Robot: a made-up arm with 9 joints. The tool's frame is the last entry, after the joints.
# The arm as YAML. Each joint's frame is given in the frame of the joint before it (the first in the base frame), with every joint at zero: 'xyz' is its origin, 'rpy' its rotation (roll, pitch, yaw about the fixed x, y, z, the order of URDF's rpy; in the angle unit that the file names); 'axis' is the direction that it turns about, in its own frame. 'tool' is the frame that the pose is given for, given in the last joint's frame.
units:
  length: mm
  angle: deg
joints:
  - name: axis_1
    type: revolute
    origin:
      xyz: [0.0, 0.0, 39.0]
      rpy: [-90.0, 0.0, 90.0]
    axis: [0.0, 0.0, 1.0]
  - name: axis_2
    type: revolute
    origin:
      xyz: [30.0, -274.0, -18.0]
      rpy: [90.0, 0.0, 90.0]
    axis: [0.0, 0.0, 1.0]
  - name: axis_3
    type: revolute
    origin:
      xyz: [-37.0, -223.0, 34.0]
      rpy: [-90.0, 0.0, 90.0]
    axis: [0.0, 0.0, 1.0]
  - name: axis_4
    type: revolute
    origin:
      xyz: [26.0, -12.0, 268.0]
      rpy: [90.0, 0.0, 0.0]
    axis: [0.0, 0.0, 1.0]
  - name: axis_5
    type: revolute
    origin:
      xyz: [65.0, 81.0, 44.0]
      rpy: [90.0, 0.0, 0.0]
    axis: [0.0, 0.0, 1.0]
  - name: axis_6
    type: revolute
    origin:
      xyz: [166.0, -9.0, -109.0]
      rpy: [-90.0, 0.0, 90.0]
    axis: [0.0, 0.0, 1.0]
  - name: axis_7
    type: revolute
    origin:
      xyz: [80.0, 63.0, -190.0]
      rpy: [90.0, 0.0, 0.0]
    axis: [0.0, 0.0, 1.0]
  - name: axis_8
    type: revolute
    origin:
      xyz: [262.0, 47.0, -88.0]
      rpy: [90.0, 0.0, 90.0]
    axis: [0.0, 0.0, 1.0]
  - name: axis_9
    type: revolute
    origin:
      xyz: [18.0, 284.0, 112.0]
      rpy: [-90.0, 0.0, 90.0]
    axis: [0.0, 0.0, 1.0]
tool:
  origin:
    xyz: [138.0, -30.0, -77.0]
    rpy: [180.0, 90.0, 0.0]
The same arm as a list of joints. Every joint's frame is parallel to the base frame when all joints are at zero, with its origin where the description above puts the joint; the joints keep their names.
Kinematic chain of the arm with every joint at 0, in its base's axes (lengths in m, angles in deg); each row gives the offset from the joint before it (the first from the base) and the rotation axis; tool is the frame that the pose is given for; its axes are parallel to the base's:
axis_1: xyz 0 0 0.039 axis -x
axis_2: xyz 0.018 0.03 0.274 axis +y
axis_3: xyz 0.223 0.034 0.037 axis +z
axis_4: xyz -0.026 0.012 0.268 axis +y
axis_5: xyz -0.065 0.044 0.081 axis -z
axis_6: xyz -0.166 -0.009 0.109 axis +x
axis_7: xyz -0.19 0.08 0.063 axis -z
axis_8: xyz 0.047 0.262 0.088 axis +y
axis_9: xyz 0.018 0.112 -0.284 axis -x
tool: xyz 0.077 0.03 -0.138

